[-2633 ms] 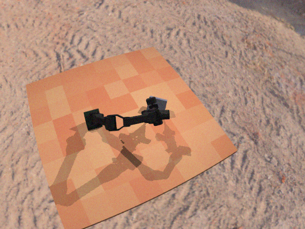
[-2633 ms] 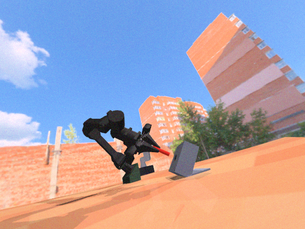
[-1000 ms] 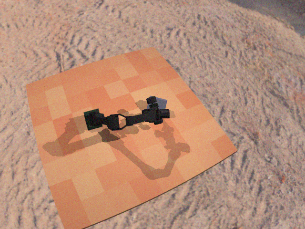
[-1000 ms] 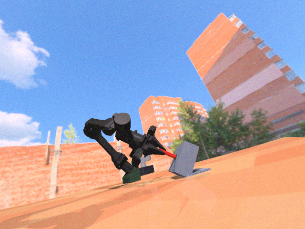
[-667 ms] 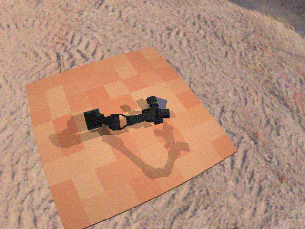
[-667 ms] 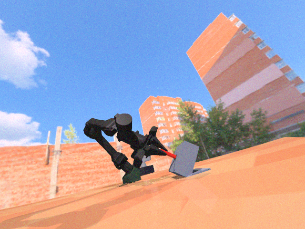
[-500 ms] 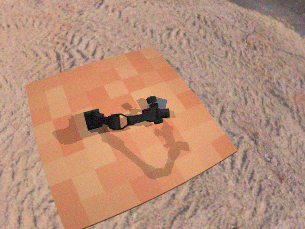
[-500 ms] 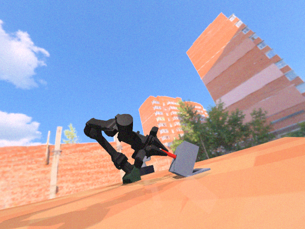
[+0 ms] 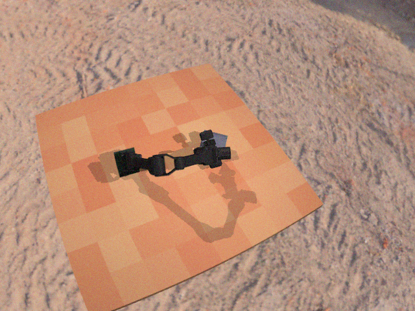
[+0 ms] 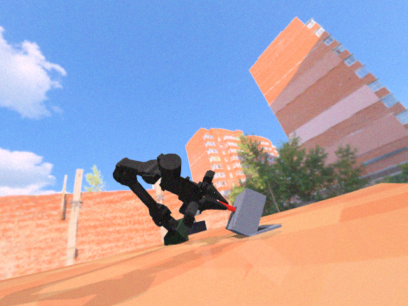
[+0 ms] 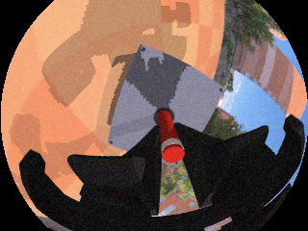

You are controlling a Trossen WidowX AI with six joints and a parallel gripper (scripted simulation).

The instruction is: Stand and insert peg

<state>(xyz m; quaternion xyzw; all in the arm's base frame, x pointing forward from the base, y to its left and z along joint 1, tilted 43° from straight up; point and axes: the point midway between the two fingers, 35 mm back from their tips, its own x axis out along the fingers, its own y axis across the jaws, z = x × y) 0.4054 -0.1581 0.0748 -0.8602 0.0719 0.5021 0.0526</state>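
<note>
The grey sloped panel is 3 cm to the left of my gripper tip, 3 cm below it and 3 cm ahead of it. Round my gripper tip: red peg (1 cm to the right, 1 cm behind, 1 cm above).
</note>
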